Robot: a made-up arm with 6 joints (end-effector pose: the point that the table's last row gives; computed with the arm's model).
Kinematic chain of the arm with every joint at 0, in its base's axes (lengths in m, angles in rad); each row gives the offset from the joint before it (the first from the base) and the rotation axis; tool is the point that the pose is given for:
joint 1: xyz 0 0 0.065 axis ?
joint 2: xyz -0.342 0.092 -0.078 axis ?
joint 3: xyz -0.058 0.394 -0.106 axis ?
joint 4: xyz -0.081 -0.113 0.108 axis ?
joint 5: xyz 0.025 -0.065 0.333 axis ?
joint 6: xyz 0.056 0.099 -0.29 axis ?
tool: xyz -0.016 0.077 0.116
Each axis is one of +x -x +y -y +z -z.
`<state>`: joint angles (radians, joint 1 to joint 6).
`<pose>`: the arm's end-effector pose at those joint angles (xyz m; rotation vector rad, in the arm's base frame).
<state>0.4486 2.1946 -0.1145 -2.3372 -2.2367 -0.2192</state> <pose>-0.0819 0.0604 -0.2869 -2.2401 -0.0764 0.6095</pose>
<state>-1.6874 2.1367 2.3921 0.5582 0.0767 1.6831</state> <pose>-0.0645 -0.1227 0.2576 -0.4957 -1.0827 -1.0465</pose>
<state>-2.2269 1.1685 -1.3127 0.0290 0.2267 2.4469</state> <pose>-0.0395 -0.4350 -0.0581 0.0932 0.3232 -2.0252</pose>
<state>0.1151 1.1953 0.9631 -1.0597 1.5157 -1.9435</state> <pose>-0.0443 0.2028 0.2108 0.8990 0.9642 0.8096</pose>
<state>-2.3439 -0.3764 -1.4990 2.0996 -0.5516 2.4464</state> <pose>-0.5190 -0.2629 0.0084 -0.2738 0.0543 -1.1069</pose>
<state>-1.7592 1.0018 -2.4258 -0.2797 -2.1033 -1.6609</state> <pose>-0.4217 -0.2605 -0.0605 -0.2440 -0.2986 0.8717</pose>
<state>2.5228 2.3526 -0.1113 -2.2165 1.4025 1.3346</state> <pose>0.0757 0.0457 0.2921 -0.7727 -0.9086 -2.3400</pose>
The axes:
joint 1: +x
joint 2: -z
joint 3: +y
joint 4: -x
joint 5: +z
joint 6: -y

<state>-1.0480 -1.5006 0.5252 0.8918 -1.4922 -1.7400</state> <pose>-0.4978 0.1697 -0.2001 -1.5115 0.6674 -0.7247</pose>
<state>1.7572 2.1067 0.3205 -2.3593 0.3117 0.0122</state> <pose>-0.2135 0.0620 0.2153 -0.9107 0.6436 2.4621</pose>
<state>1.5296 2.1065 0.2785 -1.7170 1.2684 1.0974</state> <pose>-0.0187 0.0963 0.2871 -0.2318 -1.2928 -2.4461</pose>
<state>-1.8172 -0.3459 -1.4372 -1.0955 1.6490 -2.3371</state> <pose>-0.6901 -0.4707 -0.1512 2.7055 -0.2100 -0.9441</pose>
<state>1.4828 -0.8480 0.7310 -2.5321 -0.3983 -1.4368</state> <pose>-0.4282 0.2743 0.3574 -0.9576 -0.8262 -1.4983</pose>
